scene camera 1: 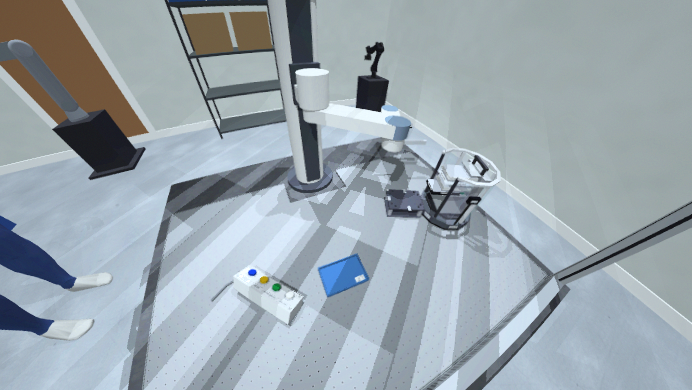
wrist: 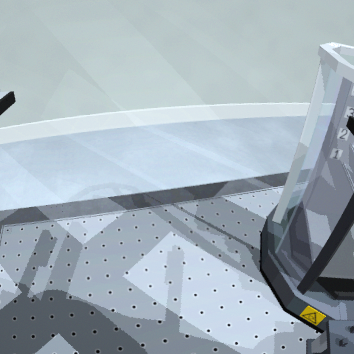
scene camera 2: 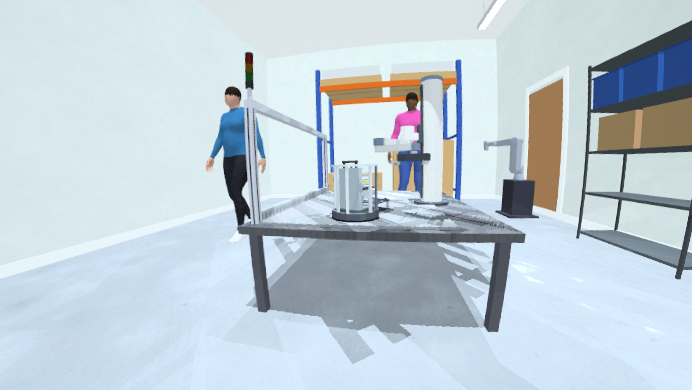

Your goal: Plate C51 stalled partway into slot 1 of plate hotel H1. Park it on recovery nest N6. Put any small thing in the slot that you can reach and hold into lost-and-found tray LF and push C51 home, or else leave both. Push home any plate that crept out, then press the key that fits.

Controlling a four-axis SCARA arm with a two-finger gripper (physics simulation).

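Places are measured from the arm's base along level axes (x back, y right, z up), in millimetres.
Pixels of known places: gripper, fingertip midpoint: [scene camera 1: 418, 133] [wrist: 179, 78] [scene camera 2: 407, 162]; arm's base at its link origin: [scene camera 1: 310, 177] [scene camera 2: 431, 203].
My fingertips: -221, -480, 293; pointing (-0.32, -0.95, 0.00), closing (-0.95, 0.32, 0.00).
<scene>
Ahead of a thing's pixels: the offset from my fingertips to its middle, as dx, dy, dz.
My gripper [wrist: 179, 78] is open and empty, with its fingertips at the left and right edges of the wrist view; it hangs high, left of the hotel. Plate hotel H1 {-271, -41, -134} [scene camera 1: 440, 222] [scene camera 2: 355, 216] [wrist: 295, 300] has clear walls and black posts; slot labels 1 to 3 show in the wrist view. A dark-edged plate {-241, +14, -132} [scene camera 1: 438, 186] sits low in the hotel, its label unreadable; C51 does not show in the wrist view. Dark nest N6 {-175, +146, -246} [scene camera 1: 406, 201] [wrist: 344, 334] stands beside the hotel. Blue tray LF {-354, +541, -272} [scene camera 1: 340, 275] lies flat. The white key box {-324, +794, -239} [scene camera 1: 267, 301] has blue, yellow, green and white keys.
The arm's column [scene camera 1: 305, 150] [scene camera 2: 432, 145] stands on the perforated table. A rail frame [scene camera 1: 520, 315] [scene camera 2: 253, 165] runs along one table edge, with a signal tower {-763, -200, +483} [scene camera 2: 249, 70] on its post. Two people [scene camera 2: 234, 130] [scene camera 2: 407, 120] stand beyond the table.
</scene>
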